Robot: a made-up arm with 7 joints.
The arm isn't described. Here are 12 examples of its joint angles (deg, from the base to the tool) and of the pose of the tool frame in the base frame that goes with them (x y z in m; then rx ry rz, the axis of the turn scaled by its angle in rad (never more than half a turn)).
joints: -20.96 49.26 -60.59 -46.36 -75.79 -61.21 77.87
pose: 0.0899 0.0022 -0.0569 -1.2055 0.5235 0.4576
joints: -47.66 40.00 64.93 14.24 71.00 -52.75 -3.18
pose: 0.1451 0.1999 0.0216 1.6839 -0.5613 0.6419
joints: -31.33 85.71 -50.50 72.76 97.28 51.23 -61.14
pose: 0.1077 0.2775 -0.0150 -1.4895 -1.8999 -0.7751
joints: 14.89 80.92 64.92 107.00 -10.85 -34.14 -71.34
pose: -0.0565 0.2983 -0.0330 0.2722 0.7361 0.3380
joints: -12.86 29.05 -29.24 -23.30 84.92 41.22 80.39
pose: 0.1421 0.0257 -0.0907 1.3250 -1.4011 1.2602
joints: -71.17 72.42 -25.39 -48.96 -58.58 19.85 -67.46
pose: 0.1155 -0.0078 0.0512 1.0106 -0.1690 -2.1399
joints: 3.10 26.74 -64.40 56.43 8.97 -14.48 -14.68
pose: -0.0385 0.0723 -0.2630 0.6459 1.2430 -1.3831
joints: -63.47 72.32 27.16 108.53 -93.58 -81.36 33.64
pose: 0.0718 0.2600 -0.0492 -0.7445 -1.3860 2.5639
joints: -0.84 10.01 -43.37 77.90 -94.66 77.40 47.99
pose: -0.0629 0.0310 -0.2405 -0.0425 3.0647 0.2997
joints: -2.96 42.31 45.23 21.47 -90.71 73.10 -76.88
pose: 0.0995 0.1980 -0.1095 -1.4317 -0.1567 -1.0432
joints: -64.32 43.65 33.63 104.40 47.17 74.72 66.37
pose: 0.1371 0.1791 -0.1456 1.6039 1.8014 1.2994
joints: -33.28 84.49 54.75 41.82 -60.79 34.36 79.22
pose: 0.1014 0.2644 0.0782 -0.6308 -0.0306 2.0022
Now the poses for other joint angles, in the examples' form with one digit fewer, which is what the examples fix.
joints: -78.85 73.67 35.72 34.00 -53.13 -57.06 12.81
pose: 0.074 0.215 0.134 -0.399 -2.235 0.783
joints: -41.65 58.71 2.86 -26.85 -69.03 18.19 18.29
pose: 0.167 0.057 0.037 -0.081 -0.366 -0.315
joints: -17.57 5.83 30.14 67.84 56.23 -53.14 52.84
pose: 0.095 0.069 -0.241 0.589 0.040 0.499
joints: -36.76 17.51 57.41 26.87 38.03 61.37 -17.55
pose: 0.134 0.189 -0.146 -0.188 1.168 0.753
